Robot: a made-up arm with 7 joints.
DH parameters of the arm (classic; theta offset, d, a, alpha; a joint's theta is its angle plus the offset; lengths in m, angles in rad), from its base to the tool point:
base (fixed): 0 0.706 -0.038 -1.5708
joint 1: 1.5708 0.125 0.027 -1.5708
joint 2: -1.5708 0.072 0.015 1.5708
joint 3: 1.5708 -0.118 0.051 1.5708
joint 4: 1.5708 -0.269 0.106 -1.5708
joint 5: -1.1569 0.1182 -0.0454 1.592
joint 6: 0 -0.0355 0.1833 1.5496
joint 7: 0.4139 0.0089 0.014 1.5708
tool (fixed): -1.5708 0.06 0 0
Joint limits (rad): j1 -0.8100..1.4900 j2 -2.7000..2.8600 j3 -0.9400..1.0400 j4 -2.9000..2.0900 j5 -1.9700..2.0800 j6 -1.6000..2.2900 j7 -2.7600..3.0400
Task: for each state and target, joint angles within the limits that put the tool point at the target. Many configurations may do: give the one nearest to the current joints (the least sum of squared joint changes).
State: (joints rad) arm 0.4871 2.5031 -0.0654 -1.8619 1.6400 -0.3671 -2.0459
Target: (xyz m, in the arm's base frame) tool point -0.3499 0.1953 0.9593
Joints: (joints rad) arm 0.0490 2.2323 -0.2463 -1.7452 1.6668 -0.7095 -2.2335
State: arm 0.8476 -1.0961 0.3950 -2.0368 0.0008 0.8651 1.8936
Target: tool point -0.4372 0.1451 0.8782
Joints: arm 0.9661 -1.3486 0.2149 -2.3731 0.0960 0.6285 1.8574
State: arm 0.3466 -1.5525 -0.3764 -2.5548 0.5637 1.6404 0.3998
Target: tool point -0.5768 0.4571 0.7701
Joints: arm 0.5573 -2.1967 -0.0070 -2.9000 0.1677 1.7800 0.2316
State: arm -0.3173 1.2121 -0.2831 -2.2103 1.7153 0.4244 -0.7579
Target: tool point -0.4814 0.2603 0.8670
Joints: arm -0.3380 1.7734 -0.1575 -1.8481 1.8210 0.7041 -0.7316
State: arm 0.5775 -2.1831 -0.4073 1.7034 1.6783 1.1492 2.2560
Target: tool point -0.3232 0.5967 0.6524
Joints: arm 0.6086 -1.6990 -0.5800 1.8648 1.7984 1.0515 2.1843
